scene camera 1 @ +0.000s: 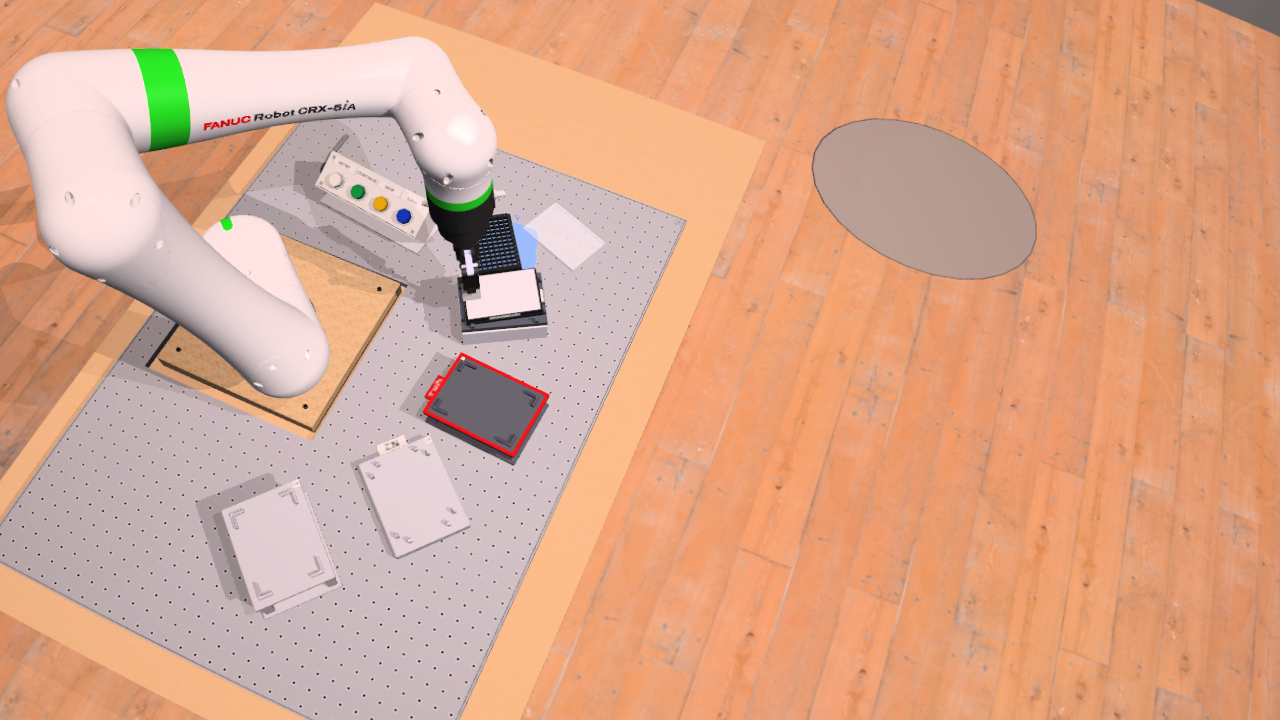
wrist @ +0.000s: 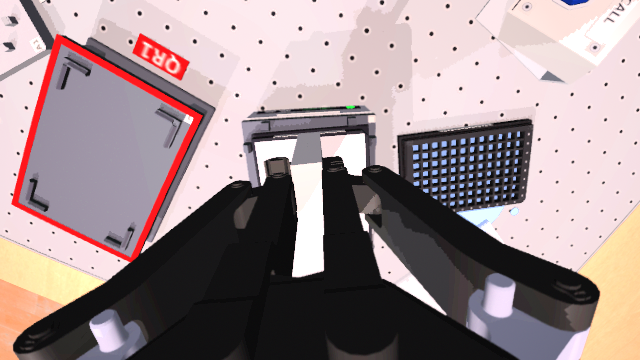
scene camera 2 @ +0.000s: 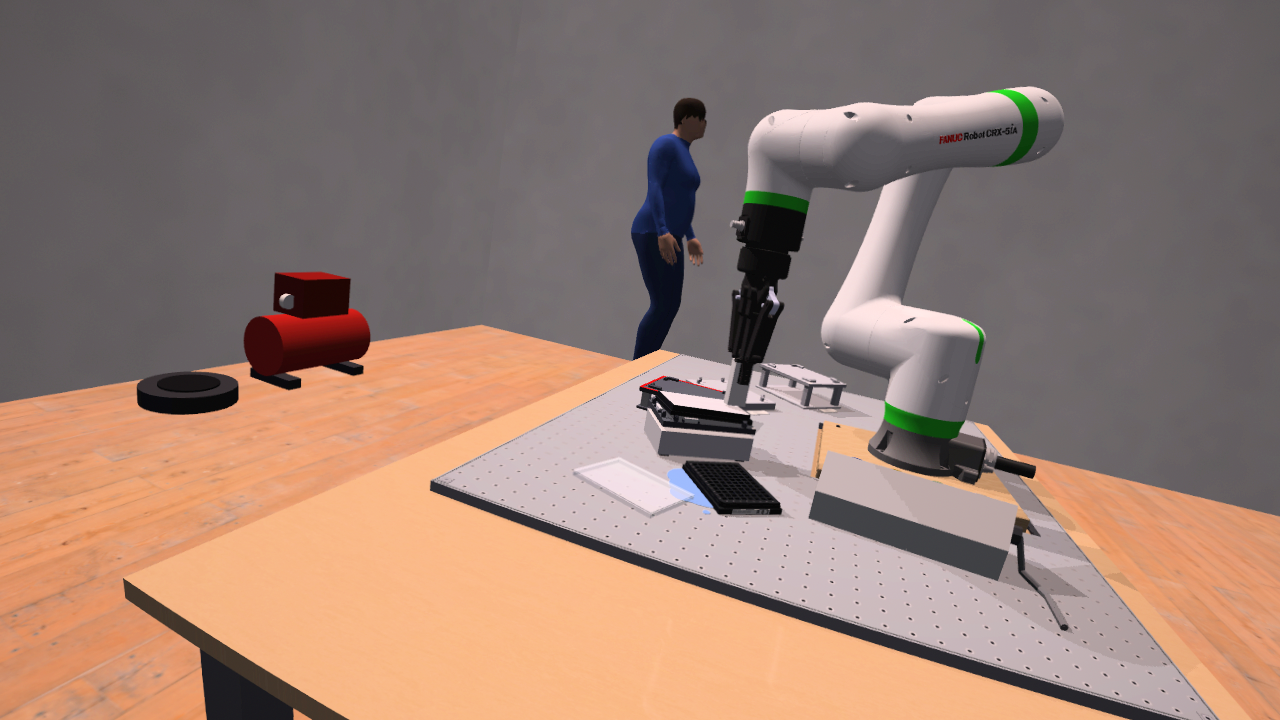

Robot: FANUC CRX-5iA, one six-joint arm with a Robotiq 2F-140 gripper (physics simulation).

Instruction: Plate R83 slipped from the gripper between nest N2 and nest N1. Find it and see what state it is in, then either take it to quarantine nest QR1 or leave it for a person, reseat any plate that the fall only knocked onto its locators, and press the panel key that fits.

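Frame: origin at the arm's base, x ahead, y left, z up, level; centimetres.
Where they show: gripper, fingertip midpoint: (scene camera 1: 471, 296) (wrist: 311, 153) (scene camera 2: 734, 404); arm's base at its link origin: (scene camera 2: 911, 459).
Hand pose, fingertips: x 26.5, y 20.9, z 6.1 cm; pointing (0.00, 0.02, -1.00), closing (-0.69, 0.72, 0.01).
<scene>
Things, the pixels of their top centre, and the offset from my fingertips. "spot": a spot on its surface instead.
- black well plate at its top centre: (wrist: 468, 173) (scene camera 2: 730, 480) (scene camera 1: 492, 242) dy +14.1, dx -6.1, dz -6.1 cm
- blue puddle at its top centre: (wrist: 469, 199) (scene camera 2: 707, 492) (scene camera 1: 510, 240) dy +17.1, dx -4.3, dz -7.4 cm
- clear lid at its top centre: (scene camera 2: 633, 482) (wrist: 458, 279) (scene camera 1: 564, 235) dy +23.3, dx +3.2, dz -6.7 cm
- white-topped plate at its top centre: (wrist: 317, 218) (scene camera 2: 704, 399) (scene camera 1: 501, 292) dy +3.3, dx +3.7, dz +0.3 cm
- grey nest at a spot on its surface: (scene camera 2: 702, 443) spot: dy +7.4, dx +1.2, dz -4.9 cm
- Quarantine nest QR1 at its top centre: (wrist: 93, 165) (scene camera 1: 486, 401) (scene camera 2: 693, 388) dy -13.2, dx +12.3, dz -2.9 cm
- key panel at its top centre: (scene camera 2: 919, 472) (scene camera 1: 375, 182) dy +9.0, dx -27.4, dz +0.9 cm
A black well plate (scene camera 1: 497, 243) (scene camera 2: 732, 488) (wrist: 465, 170) lies flat on the perforated table, wells up, with blue showing in the wells in the wrist view; its label is unreadable. A blue puddle (scene camera 1: 528, 246) (scene camera 2: 682, 476) (wrist: 480, 216) touches it, beside a clear lid (scene camera 1: 565, 234) (scene camera 2: 633, 486). A white-topped plate (scene camera 1: 505, 295) (scene camera 2: 698, 404) (wrist: 272, 147) looks slightly tipped on a grey nest (scene camera 1: 503, 333) (scene camera 2: 702, 443). My gripper (scene camera 1: 469, 284) (scene camera 2: 741, 379) (wrist: 311, 153) is shut and empty, close to that plate's edge. Quarantine nest QR1 (scene camera 1: 487, 407) (wrist: 110, 135) is bare.
The key panel (scene camera 1: 371, 197) has white, green, amber and blue keys. Two pale nests (scene camera 1: 411, 497) (scene camera 1: 280, 546) stand beyond QR1. A person (scene camera 2: 666, 197) stands behind the table. A red compressor (scene camera 2: 308, 335) and a black disc (scene camera 2: 187, 394) are on the floor.
</scene>
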